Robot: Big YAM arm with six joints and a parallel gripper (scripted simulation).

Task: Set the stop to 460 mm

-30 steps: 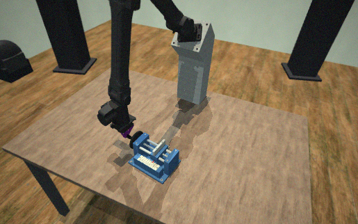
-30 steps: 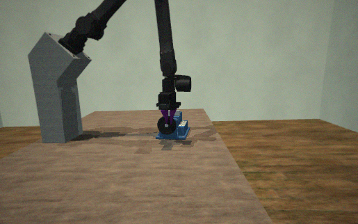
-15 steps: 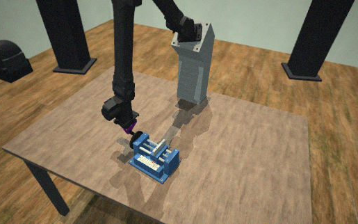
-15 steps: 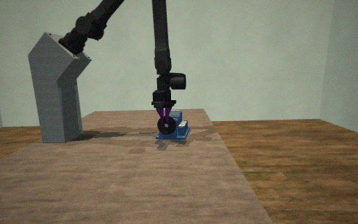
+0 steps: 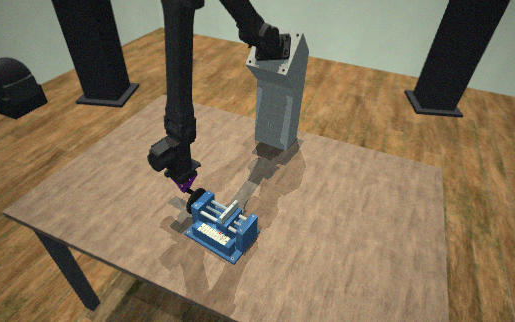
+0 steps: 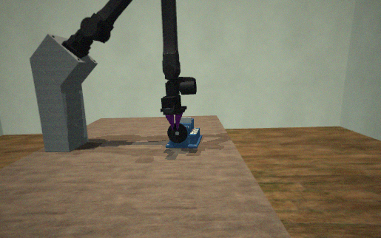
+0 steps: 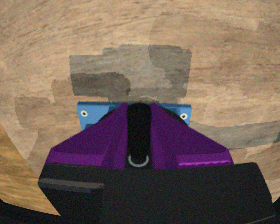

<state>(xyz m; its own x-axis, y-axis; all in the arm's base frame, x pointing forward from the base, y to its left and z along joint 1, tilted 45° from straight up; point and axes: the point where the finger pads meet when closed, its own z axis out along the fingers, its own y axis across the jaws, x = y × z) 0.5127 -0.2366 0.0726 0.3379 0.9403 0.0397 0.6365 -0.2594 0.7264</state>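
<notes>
My hand is 10 mm to the right of the dark handle and 10 mm short of it. From my hand the other things lie so: black handwheel: 30 mm to the left, 10 mm below, 10 mm ahead; stop fixture: 150 mm to the left, 90 mm ahead, 20 mm below.
</notes>
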